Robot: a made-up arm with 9 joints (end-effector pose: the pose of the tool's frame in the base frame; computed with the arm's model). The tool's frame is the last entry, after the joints. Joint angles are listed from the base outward.
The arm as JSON. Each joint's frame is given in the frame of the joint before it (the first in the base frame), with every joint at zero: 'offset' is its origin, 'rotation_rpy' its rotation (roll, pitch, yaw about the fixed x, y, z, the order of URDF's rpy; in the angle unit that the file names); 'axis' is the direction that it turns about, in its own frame. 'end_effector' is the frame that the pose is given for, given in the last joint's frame.
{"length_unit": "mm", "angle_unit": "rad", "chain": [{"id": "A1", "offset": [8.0, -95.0, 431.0], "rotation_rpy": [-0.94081, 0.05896, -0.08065], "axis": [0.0, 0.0, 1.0]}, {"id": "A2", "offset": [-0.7, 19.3, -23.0], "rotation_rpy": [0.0, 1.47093, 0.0], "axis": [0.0, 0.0, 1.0]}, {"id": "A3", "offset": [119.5, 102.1, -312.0], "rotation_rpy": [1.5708, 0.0, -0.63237], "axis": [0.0, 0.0, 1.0]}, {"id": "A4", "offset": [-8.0, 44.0, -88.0], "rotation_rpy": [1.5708, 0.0, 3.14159], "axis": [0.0, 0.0, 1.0]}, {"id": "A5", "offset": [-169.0, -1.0, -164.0], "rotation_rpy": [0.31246, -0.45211, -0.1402], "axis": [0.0, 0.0, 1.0]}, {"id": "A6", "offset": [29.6, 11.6, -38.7], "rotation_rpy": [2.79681, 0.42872, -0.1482], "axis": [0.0, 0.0, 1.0]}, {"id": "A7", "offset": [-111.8, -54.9, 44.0], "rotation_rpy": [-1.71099, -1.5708, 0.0], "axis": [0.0, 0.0, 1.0]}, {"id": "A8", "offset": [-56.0, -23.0, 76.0], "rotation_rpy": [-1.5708, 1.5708, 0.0], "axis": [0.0, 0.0, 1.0]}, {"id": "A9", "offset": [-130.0, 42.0, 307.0], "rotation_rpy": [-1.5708, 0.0, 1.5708], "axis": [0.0, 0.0, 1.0]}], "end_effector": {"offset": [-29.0, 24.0, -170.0], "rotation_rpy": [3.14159, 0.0, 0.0]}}
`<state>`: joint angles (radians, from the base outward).
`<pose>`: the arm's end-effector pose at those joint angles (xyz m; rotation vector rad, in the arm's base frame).
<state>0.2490 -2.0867 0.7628 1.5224 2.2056 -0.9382 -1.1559 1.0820 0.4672</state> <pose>-0.4722 -0.2602 0.9060 0.8347 -0.4927 0.1221</pose>
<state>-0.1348 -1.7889 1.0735 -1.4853 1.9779 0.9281 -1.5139 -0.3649 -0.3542</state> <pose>-0.5455 -0.2350 0.7578 0.8029 -1.4411 -2.4749</pose>
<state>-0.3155 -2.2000 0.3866 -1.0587 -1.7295 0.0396 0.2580 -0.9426 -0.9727</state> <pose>-0.4794 -0.0335 0.6461 0.5904 -1.6926 0.2419</pose>
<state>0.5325 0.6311 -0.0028 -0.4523 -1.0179 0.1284 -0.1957 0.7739 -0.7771</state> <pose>-0.6256 -0.1750 0.2948 -0.5109 1.8622 1.2209</pose>
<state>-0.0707 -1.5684 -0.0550 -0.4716 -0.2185 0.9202 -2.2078 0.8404 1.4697</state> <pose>-0.7727 0.0025 0.4517 2.1249 -1.0719 -0.2206</pose>
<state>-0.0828 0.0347 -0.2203 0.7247 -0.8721 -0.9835 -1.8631 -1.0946 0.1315</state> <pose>-0.7590 -0.2772 -0.0152 1.8801 -1.3285 0.9707</pose>
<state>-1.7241 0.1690 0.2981 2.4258 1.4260 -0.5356 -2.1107 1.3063 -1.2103</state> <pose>0.1323 0.0963 -0.1686 0.5466 2.8834 -0.3679</pose>
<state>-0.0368 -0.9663 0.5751 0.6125 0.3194 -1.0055 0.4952 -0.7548 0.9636</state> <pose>-0.2317 -0.3578 0.4844 0.6449 0.2095 -1.5386</pose>
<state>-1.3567 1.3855 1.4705 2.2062 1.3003 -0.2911 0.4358 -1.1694 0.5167</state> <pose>0.4426 0.2609 0.1918 1.3087 1.5294 -0.2045</pose>
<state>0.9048 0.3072 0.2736 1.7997 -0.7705 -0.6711 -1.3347 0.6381 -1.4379</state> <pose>-0.6256 -0.5545 0.5235 -1.6473 1.6731 -1.3840</pose>
